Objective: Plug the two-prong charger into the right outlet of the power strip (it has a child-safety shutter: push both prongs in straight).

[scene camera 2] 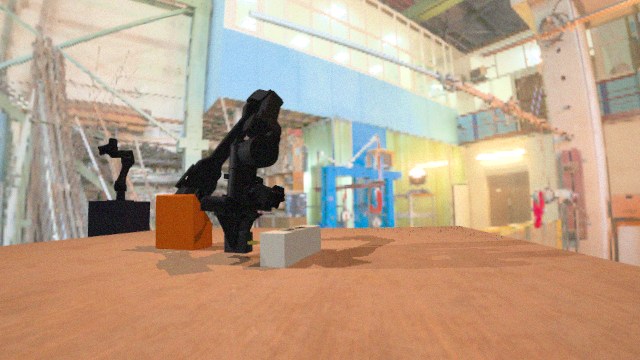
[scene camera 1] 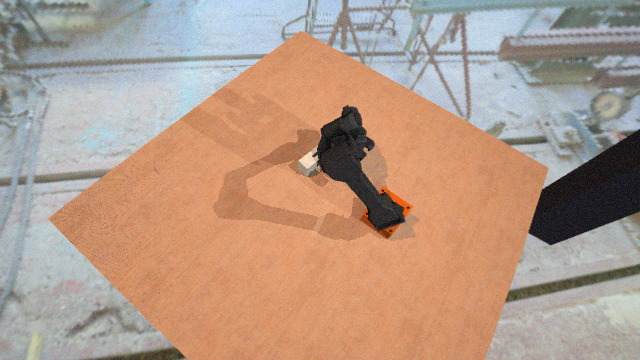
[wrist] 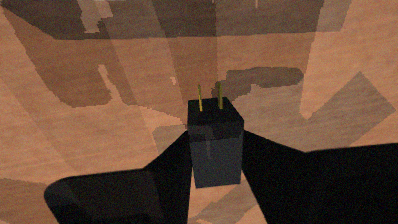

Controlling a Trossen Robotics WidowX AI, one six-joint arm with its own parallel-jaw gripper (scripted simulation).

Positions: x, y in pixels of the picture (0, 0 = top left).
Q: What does my gripper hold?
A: A two-prong charger.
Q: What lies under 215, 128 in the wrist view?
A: A two-prong charger.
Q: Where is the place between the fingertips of my gripper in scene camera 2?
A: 237, 247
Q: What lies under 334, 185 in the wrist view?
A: My gripper.
